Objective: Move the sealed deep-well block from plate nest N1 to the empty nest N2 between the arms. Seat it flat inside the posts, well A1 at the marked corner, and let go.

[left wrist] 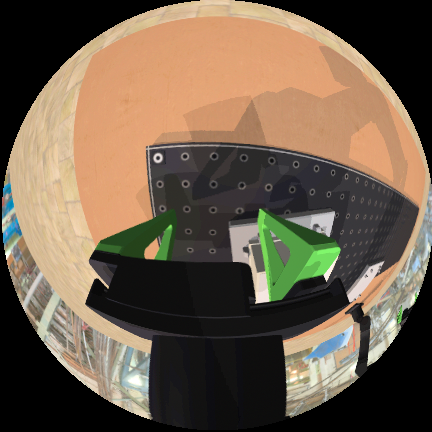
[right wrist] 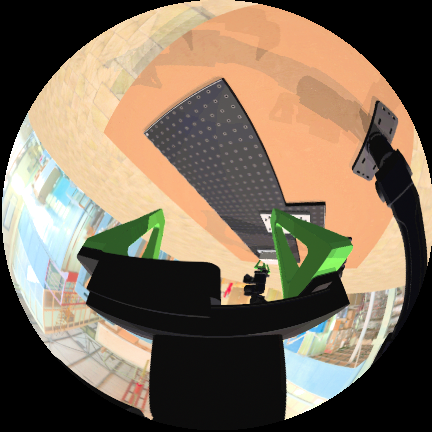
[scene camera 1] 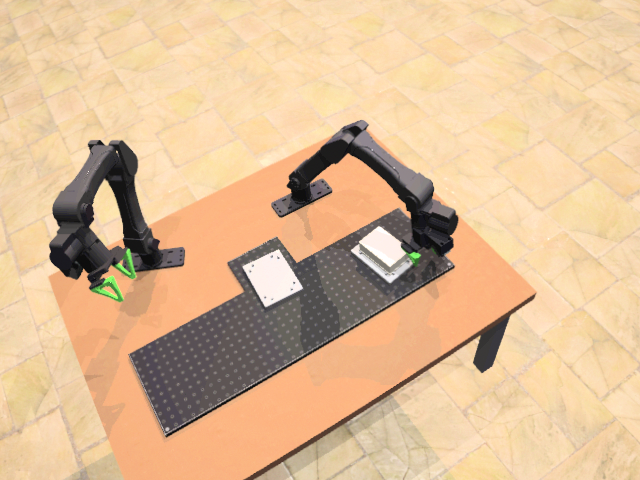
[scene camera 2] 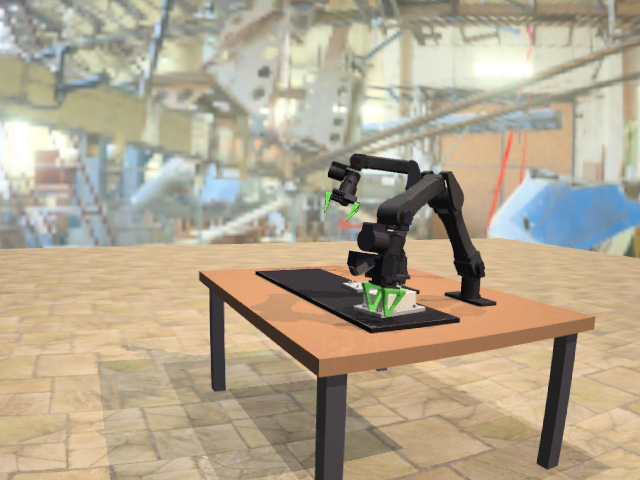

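Where they show: left gripper, between the fingertips: [left wrist: 216,214] [scene camera 1: 424,259] [scene camera 2: 379,313]; right gripper, between the fingertips: [right wrist: 217,214] [scene camera 1: 128,289] [scene camera 2: 335,216]; left arm's base, origin of its link: [scene camera 1: 302,198] [scene camera 2: 469,300]; right arm's base, origin of its link: [left wrist: 354,307] [right wrist: 375,142] [scene camera 1: 153,261] [scene camera 2: 399,275].
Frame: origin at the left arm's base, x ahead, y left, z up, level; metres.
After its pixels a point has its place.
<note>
The cream deep-well block [scene camera 1: 382,246] @(z 0.067, x 0.353, y 0.078 m) [scene camera 2: 408,298] @(z 0.052, x 0.316, y 0.118 m) [left wrist: 260,289] @(z 0.067, x 0.383, y 0.127 m) sits in plate nest N1 [scene camera 1: 388,277] @(z 0.024, x 0.427, y 0.047 m) [left wrist: 241,234] @(z 0.025, x 0.414, y 0.145 m), a light plate at the right of scene camera 1. The white nest N2 [scene camera 1: 272,279] @(z 0.025, x 0.247, y -0.235 m) [scene camera 2: 353,284] @(z 0.025, x 0.297, y -0.257 m) [right wrist: 267,220] @(z 0.025, x 0.303, y -0.255 m) lies empty between the arms, with small posts near its corners. My left gripper [scene camera 2: 380,313] @(z 0.029, x 0.436, y 0.169 m) [left wrist: 216,214] @(z 0.029, x 0.436, y 0.169 m) points down at the block's near end in scene camera 2, fingers apart, holding nothing. In the left wrist view its right-hand finger overlaps and partly hides the block. Contact and corner A1 cannot be made out. My right gripper [scene camera 1: 127,288] @(z 0.232, x 0.212, y -0.599 m) [scene camera 2: 337,214] @(z 0.232, x 0.212, y -0.599 m) [right wrist: 217,214] @(z 0.232, x 0.212, y -0.599 m) is open and empty, high at the left.
Both nests stand on a black perforated board [scene camera 1: 206,356] @(z 0.013, x 0.364, y -0.502 m) [scene camera 2: 305,284] @(z 0.010, x 0.422, y -0.378 m) [left wrist: 212,170] @(z 0.013, x 0.470, y 0.175 m) [right wrist: 215,135] @(z 0.013, x 0.320, y -0.581 m) on the orange table [scene camera 1: 351,392] @(z 0.000, x 0.656, y -0.222 m). The left arm's base [scene camera 1: 301,197] @(z 0.039, x 0.028, y -0.013 m) stands behind the board; the right arm's base [scene camera 1: 168,258] @(z 0.010, x -0.015, y -0.470 m) is at the left.
</note>
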